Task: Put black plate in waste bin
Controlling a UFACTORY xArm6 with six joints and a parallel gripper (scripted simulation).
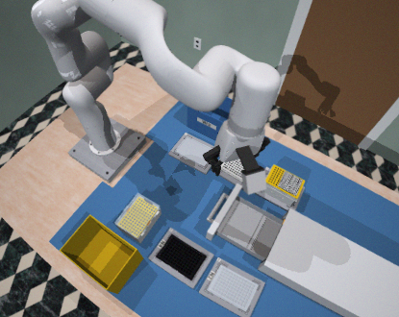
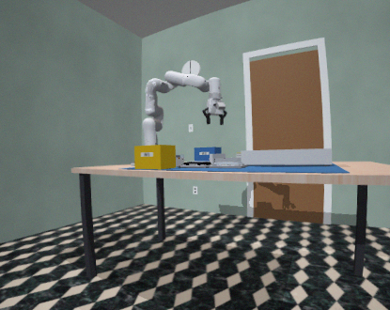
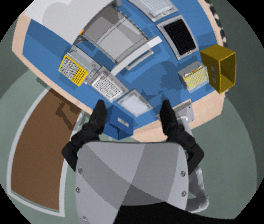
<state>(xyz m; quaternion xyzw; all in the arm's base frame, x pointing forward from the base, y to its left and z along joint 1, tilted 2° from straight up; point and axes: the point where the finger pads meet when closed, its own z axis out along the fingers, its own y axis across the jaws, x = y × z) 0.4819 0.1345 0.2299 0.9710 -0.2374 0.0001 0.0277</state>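
The black plate is 30 mm ahead of my hand, 220 mm to the right of it and 240 mm below it. The rest, counted from my hand: cooler drawer 130 mm ahead, 240 mm below; blue bin 260 mm behind, 250 mm to the left, 230 mm below; white plate 200 mm ahead, 180 mm to the right, 250 mm below.
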